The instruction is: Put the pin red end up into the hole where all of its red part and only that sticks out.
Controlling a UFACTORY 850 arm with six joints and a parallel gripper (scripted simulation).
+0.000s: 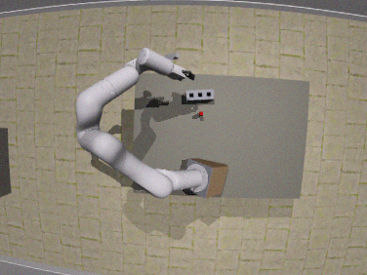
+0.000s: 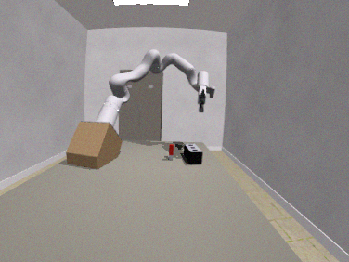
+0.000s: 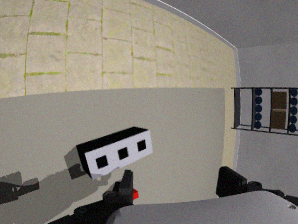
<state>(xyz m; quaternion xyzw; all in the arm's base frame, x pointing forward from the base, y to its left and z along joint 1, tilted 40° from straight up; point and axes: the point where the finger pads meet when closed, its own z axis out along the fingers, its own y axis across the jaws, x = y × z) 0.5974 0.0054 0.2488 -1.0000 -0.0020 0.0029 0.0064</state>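
Right now my hand is 25 cm above the pin, 17 cm past it and 12 cm to the left of it. From my hand the other things lie so: block 28 cm below, 10 cm to the right, 5 cm behind.
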